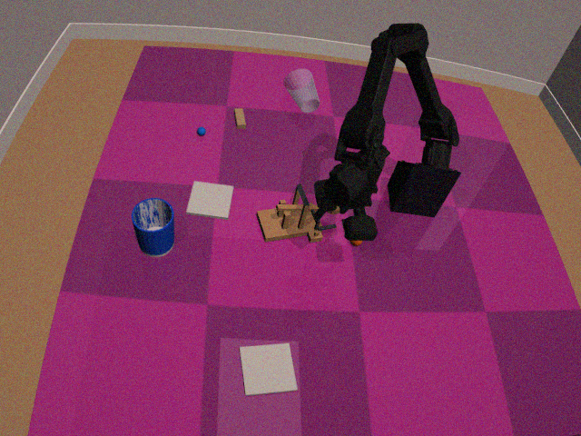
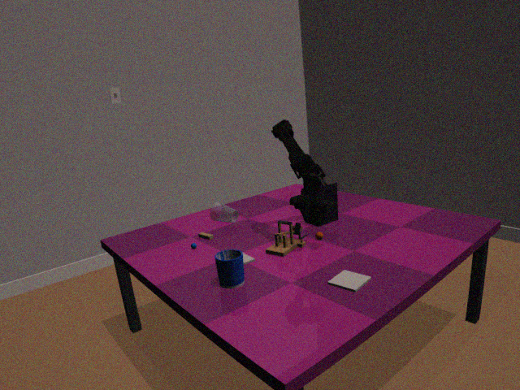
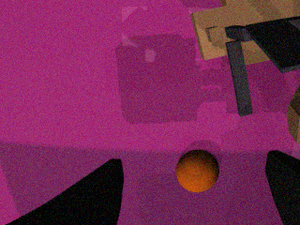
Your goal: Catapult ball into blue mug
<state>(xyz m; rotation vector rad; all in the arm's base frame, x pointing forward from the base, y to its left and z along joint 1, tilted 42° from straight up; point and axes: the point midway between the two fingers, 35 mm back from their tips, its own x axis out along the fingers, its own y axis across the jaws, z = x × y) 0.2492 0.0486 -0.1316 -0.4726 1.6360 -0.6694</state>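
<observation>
Right now my gripper tip is 70 mm above the orange ball, 50 mm past it and 10 mm to the left of it. Also, from my gripper tip: wooden catapult 60 mm to the right, 60 mm ahead, 30 mm below; wooden block 450 mm to the right, 190 mm ahead, 80 mm below; blue mug 410 mm ahead, 50 mm below, 30 mm to the right.
</observation>
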